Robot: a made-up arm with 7 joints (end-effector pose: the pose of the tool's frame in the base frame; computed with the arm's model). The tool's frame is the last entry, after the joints.
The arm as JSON. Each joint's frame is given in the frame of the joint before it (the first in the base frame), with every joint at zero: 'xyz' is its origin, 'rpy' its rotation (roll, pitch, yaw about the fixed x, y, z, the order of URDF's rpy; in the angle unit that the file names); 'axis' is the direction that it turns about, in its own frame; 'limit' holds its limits. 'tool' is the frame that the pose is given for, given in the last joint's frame.
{
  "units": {
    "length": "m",
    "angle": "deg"
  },
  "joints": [
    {
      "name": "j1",
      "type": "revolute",
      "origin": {
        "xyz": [
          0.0,
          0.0,
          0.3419
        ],
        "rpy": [
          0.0,
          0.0,
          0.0
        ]
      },
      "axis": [
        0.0,
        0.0,
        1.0
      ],
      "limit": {
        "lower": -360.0,
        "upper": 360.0
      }
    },
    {
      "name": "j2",
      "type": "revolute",
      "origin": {
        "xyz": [
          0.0,
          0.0,
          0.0
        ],
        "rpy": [
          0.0,
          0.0,
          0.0
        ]
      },
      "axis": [
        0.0,
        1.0,
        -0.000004
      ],
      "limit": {
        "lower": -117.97,
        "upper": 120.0
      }
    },
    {
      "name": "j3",
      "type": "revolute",
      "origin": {
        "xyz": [
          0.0,
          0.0,
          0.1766
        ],
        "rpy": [
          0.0,
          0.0,
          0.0
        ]
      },
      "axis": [
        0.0,
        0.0,
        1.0
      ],
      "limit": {
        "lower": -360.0,
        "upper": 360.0
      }
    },
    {
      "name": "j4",
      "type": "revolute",
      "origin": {
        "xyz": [
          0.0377,
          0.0,
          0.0
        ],
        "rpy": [
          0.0,
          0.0,
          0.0
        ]
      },
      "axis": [
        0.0,
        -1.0,
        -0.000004
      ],
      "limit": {
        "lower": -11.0,
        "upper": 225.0
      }
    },
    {
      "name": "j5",
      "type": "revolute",
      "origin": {
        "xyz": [
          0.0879,
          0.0,
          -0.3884
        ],
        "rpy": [
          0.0,
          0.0,
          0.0
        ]
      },
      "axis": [
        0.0,
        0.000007,
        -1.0
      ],
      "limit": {
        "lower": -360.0,
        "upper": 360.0
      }
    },
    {
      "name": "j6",
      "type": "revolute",
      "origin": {
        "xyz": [
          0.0,
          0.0,
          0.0
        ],
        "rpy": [
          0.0,
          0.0,
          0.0
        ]
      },
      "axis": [
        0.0,
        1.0,
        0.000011
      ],
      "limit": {
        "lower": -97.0,
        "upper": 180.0
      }
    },
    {
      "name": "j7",
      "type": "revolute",
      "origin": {
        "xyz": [
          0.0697,
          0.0,
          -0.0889
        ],
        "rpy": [
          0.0,
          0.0,
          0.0
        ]
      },
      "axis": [
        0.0,
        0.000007,
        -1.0
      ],
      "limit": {
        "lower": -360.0,
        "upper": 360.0
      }
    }
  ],
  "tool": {
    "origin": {
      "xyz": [
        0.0,
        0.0,
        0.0
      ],
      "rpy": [
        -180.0,
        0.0,
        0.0
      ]
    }
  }
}
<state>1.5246 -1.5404 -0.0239 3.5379 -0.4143 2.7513 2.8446</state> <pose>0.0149 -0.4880 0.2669 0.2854 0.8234 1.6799</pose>
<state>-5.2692 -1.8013 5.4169 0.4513 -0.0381 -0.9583 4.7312</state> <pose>0.2574 -0.1364 0.6062 -0.1768 -0.8056 2.8346</pose>
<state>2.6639 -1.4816 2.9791 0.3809 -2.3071 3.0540 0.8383</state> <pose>-0.0747 -0.0761 0.0698 -0.3105 1.1313 -0.8325</pose>
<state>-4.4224 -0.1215 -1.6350 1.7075 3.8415 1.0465 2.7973</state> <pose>0.5155 0.0460 0.6948 -0.7527 -0.4773 -2.8016</pose>
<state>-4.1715 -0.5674 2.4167 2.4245 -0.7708 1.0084 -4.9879</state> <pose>0.0613 -0.5490 0.7207 -1.9811 -1.2852 2.6913</pose>
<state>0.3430 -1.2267 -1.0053 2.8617 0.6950 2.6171 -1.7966</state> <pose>-0.3902 -0.2144 0.6315 1.5665 -0.1421 1.9761</pose>
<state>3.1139 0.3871 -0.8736 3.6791 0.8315 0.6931 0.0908</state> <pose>-0.0466 -0.2247 0.9338 0.4538 -0.7039 -0.2162</pose>
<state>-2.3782 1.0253 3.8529 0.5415 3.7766 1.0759 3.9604</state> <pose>0.0658 0.3942 0.5205 -0.4937 -0.3690 -1.1123</pose>
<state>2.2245 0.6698 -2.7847 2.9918 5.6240 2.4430 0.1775</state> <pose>-0.1757 0.1777 0.8315 -2.4687 -1.1187 -1.8930</pose>
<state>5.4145 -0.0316 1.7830 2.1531 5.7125 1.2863 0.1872</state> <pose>0.2755 0.3230 0.8079 2.5558 -0.9145 0.9420</pose>
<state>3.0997 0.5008 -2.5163 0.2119 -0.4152 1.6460 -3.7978</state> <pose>0.2437 0.0379 0.1732 2.8426 -1.2023 -1.7130</pose>
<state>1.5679 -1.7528 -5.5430 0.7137 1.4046 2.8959 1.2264</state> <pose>-0.2686 -0.0123 0.5058 2.6465 0.5047 1.1676</pose>
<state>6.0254 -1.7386 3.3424 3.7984 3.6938 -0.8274 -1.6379</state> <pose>-0.5109 0.1158 0.4625 -1.7640 0.6059 1.6136</pose>
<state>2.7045 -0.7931 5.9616 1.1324 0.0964 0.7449 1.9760</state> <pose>-0.2240 0.2868 0.7217 -2.0778 0.6832 0.7338</pose>
